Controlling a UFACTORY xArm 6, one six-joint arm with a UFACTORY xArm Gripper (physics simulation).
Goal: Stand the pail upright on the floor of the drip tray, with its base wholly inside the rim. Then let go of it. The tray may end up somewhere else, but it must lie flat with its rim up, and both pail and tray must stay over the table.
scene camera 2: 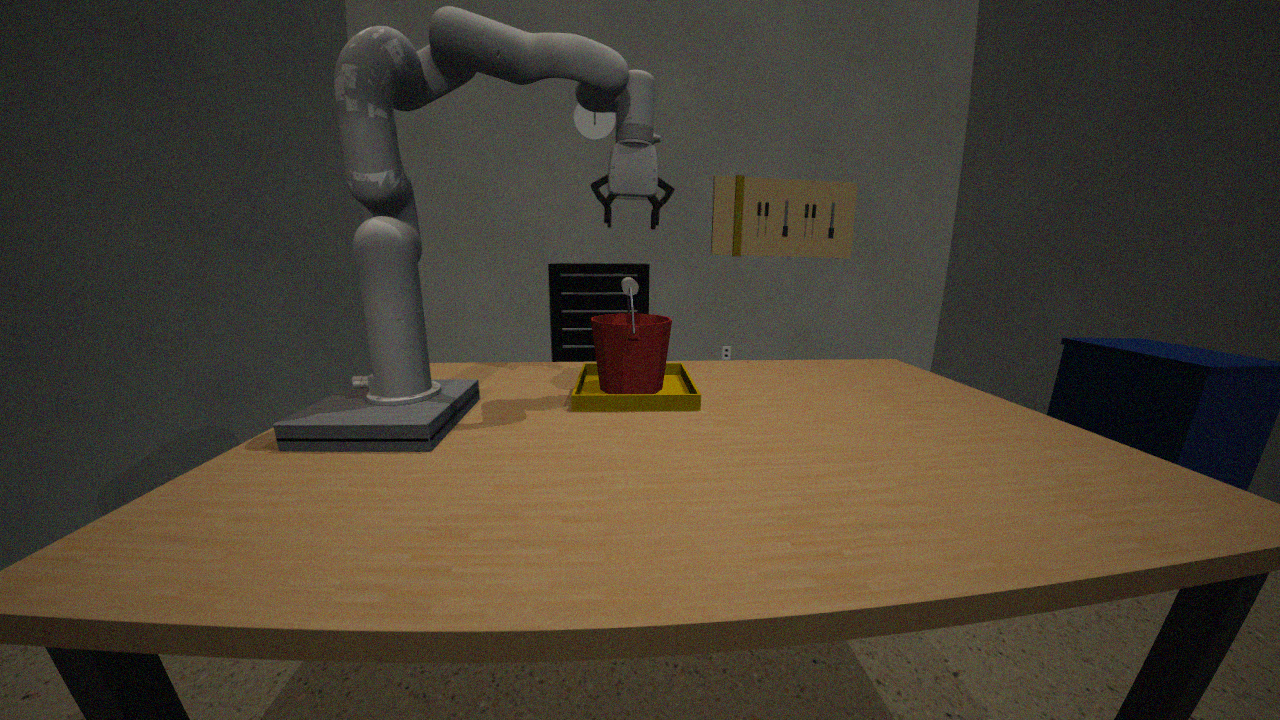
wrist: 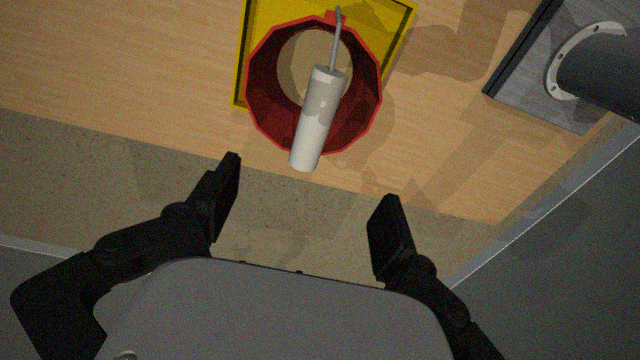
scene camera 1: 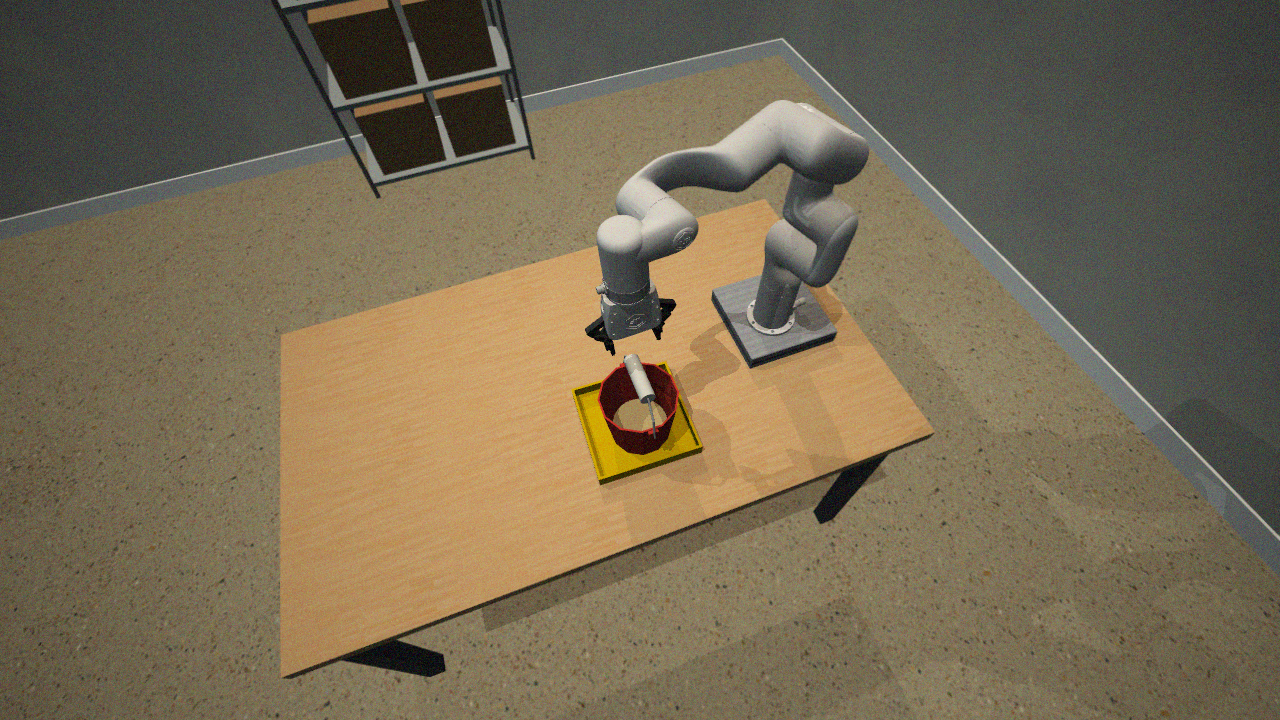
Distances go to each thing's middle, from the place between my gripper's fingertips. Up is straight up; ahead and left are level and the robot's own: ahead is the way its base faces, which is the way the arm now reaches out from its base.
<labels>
I see the yellow drip tray (scene camera 1: 611, 462) 1 cm ahead of my hand, 1 cm to the right of it and 33 cm below it.
</labels>
